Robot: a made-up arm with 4 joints.
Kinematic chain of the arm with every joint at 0, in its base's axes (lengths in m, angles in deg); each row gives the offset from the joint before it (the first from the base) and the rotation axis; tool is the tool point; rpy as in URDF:
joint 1: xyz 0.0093 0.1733 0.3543 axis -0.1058 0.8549 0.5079
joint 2: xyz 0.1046 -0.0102 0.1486 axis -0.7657 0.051 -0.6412
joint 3: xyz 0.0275 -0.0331 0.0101 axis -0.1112 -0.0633 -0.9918
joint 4: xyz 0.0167 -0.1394 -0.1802 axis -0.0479 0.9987 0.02
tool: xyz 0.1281 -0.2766 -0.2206 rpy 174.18 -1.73 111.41
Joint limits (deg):
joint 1: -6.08..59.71
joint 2: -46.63..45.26
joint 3: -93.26..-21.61
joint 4: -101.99..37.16
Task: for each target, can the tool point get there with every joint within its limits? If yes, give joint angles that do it. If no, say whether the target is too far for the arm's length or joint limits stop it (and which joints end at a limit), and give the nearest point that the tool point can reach.
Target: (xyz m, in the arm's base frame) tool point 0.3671 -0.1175 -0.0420
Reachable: yes | joints 31.36 27.53 -63.34 11.06
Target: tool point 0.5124 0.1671 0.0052
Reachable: yes | joints 22.87 6.60 -56.30 -39.93
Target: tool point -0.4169 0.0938 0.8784
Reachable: no: joint limits stop it (at a limit: joint 1, joint 2, joint 3, joint 4) | nearest point 0.2316 -0.2967 0.7180 | short by 0.774 m
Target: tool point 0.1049 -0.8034 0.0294
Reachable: no: too far | nearest point 0.1173 -0.4065 0.2448 | short by 0.452 m
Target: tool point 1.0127 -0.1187 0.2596
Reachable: no: too far | nearest point 0.6112 -0.0297 0.2807 | short by 0.412 m
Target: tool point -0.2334 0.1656 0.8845
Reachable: no: joint limits stop it (at a limit: joint 1, joint 2, joint 3, joint 4) | nearest point 0.2316 -0.2967 0.7180 | short by 0.677 m
